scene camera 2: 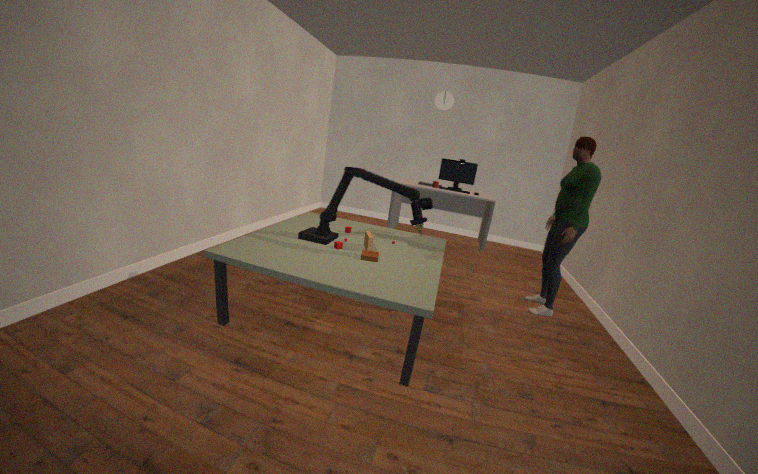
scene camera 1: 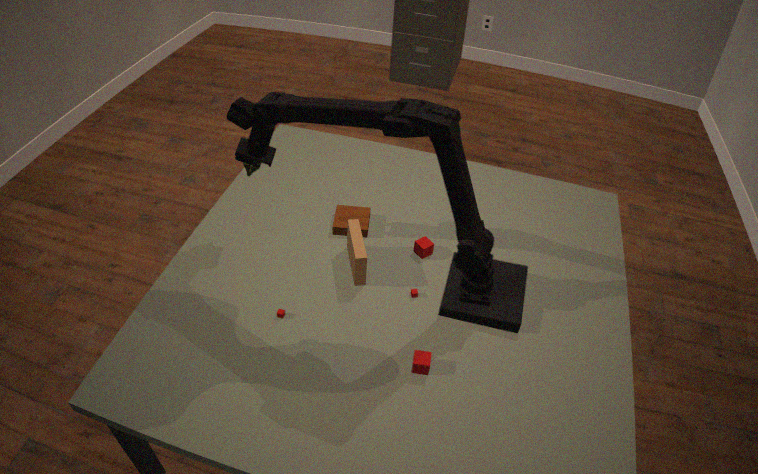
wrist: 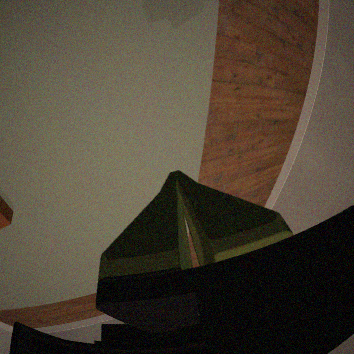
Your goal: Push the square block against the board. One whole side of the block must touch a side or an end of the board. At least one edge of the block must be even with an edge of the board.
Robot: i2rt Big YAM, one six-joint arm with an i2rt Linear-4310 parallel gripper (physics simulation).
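Frame: origin at the arm's base, x up, y right, z ahead, level; centimetres.
Where they show: gripper, fingertip midpoint: [scene camera 2: 421, 235] [scene camera 1: 248, 174] [wrist: 176, 179]; arm's base at its link origin: [scene camera 2: 323, 233] [scene camera 1: 476, 286].
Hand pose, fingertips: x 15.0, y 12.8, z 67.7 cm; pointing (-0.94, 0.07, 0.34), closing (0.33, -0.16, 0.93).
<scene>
Each offset is from my fingertips to the centre of the thing.
The square block {dx -17.0, dy +7.4, dz -28.7 cm} [scene camera 1: 351, 212] [scene camera 2: 369, 256], flat and orange-brown, lies on the table. A brown corner, apparently of this block [wrist: 4, 212], shows at the left edge of the wrist view. The board {dx -13.4, dy -9.2, dz -33.9 cm} [scene camera 1: 357, 254] [scene camera 2: 368, 241], a light wooden plank, stands upright on its long narrow side. In scene camera 1, its far end overlaps the block's near side; whether they touch, and whether their edges are even, I cannot tell. My gripper [scene camera 1: 249, 172] [scene camera 2: 420, 231] [wrist: 176, 179] is shut and empty, pointing down, raised above the table's far left part, away from both.
Two larger red cubes {dx -16.6, dy +0.7, dz -51.6 cm} [scene camera 1: 423, 247] {dx -16.6, dy -39.2, dz -56.7 cm} [scene camera 1: 422, 362] and two tiny red cubes {dx -17.8, dy -16.4, dz -51.6 cm} [scene camera 1: 414, 292] {dx -17.8, dy -31.9, dz -19.3 cm} [scene camera 1: 281, 313] lie around the board. The arm's black base [scene camera 1: 508, 287] [scene camera 2: 317, 236] stands to the right of the board in scene camera 1. The table's left edge runs near my gripper.
</scene>
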